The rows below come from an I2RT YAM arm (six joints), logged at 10 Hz.
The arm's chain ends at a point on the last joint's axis. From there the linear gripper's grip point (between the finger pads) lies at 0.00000 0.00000 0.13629 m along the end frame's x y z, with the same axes.
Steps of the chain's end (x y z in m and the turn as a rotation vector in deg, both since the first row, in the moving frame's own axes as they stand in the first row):
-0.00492 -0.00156 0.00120 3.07 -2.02 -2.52
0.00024 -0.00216 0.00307 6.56 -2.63 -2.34
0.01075 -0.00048 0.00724 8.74 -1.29 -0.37
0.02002 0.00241 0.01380 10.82 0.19 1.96
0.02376 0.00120 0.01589 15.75 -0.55 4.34
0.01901 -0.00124 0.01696 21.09 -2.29 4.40
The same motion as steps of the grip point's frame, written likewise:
-0.00988 -0.00875 0.00092 3.07 -2.02 -2.52
-0.00632 -0.01759 0.00203 6.56 -2.63 -2.34
0.00763 -0.02118 0.00562 8.74 -1.29 -0.37
0.02091 -0.02316 0.01138 10.82 0.19 1.96
0.02388 -0.03581 0.01077 15.75 -0.55 4.34
0.01560 -0.05043 0.00773 21.09 -2.29 4.40

